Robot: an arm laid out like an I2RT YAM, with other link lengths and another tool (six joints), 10 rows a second.
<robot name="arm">
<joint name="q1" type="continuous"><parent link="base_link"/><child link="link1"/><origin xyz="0 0 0.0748" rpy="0 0 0"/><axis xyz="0 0 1"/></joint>
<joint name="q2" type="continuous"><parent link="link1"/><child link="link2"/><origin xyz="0.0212 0.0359 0.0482" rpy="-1.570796 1.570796 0"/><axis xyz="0 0 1"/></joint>
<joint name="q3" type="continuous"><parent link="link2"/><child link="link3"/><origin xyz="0 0.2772 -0.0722" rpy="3.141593 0 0"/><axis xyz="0 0 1"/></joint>
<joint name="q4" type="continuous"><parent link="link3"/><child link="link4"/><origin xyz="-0.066 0.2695 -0.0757" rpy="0 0 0"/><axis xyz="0 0 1"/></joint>
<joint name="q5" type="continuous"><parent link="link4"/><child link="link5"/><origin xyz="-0.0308 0.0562 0.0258" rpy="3.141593 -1.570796 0"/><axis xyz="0 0 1"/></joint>
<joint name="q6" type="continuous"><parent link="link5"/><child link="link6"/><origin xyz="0 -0.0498 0.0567" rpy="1.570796 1.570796 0"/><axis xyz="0 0 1"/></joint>
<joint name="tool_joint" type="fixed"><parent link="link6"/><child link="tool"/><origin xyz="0.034 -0.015 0.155" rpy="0 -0.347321 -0.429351"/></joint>
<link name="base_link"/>
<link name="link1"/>
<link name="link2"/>
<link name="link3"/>
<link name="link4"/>
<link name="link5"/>
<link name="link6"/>
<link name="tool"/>
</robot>
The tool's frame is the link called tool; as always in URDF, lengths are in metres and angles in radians. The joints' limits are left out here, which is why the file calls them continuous.
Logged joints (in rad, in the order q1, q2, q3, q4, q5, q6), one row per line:
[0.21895 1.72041 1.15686 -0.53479 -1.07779 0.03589]
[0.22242 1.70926 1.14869 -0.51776 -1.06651 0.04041]
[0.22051 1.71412 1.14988 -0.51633 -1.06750 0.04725]
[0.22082 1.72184 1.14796 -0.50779 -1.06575 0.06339]
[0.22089 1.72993 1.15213 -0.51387 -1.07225 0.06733]
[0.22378 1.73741 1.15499 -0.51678 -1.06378 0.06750]
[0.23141 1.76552 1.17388 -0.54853 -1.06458 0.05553]
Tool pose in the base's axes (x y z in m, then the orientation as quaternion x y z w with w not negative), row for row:
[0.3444 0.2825 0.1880 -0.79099 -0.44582 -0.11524 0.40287]
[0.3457 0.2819 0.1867 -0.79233 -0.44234 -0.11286 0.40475]
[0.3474 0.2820 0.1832 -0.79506 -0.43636 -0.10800 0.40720]
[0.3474 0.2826 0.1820 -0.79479 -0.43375 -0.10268 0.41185]
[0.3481 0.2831 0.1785 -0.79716 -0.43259 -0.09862 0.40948]
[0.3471 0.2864 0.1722 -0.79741 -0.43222 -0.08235 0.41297]
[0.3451 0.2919 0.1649 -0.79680 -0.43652 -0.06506 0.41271]
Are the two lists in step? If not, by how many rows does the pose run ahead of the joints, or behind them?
The pose runs 1 row ahead of the joints: the pose in row i belongs to the joints in row i + 1.
